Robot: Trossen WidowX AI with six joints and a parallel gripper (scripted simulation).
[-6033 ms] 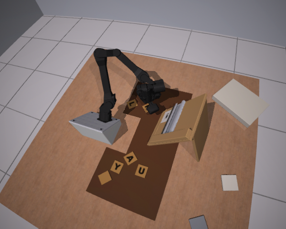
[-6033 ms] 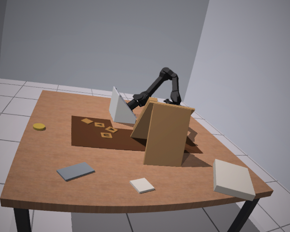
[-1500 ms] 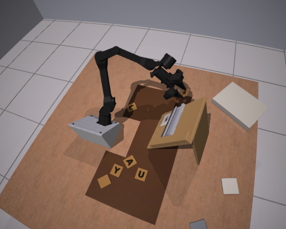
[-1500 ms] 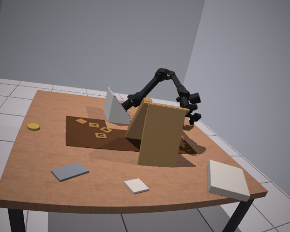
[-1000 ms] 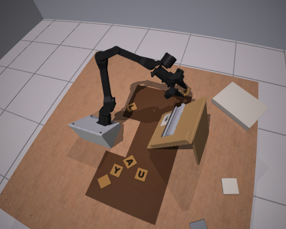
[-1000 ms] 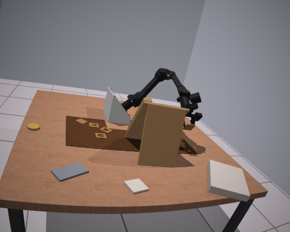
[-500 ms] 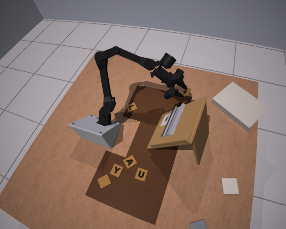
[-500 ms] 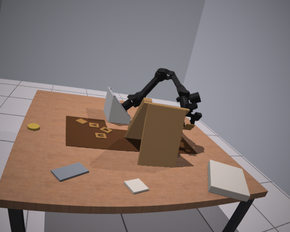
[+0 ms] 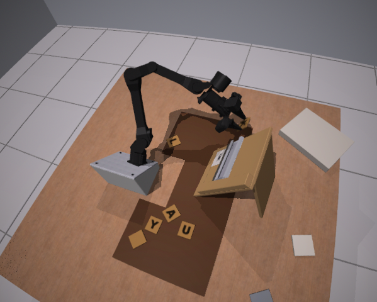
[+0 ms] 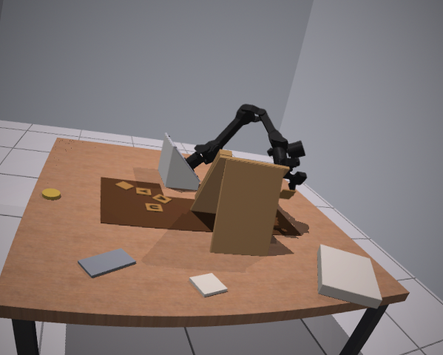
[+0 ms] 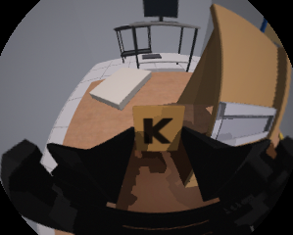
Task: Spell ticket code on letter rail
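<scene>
My gripper tip is 14 cm to the left of the white ticket, 8 cm above it and 5 cm past it. The rest, counted from my gripper tip: dark brown mat: 30 cm to the right, 15 cm below, 15 cm behind; small white pad: 39 cm ahead, 33 cm to the right, 15 cm below; white slab: 32 cm ahead, 17 cm to the left, 14 cm below.
</scene>
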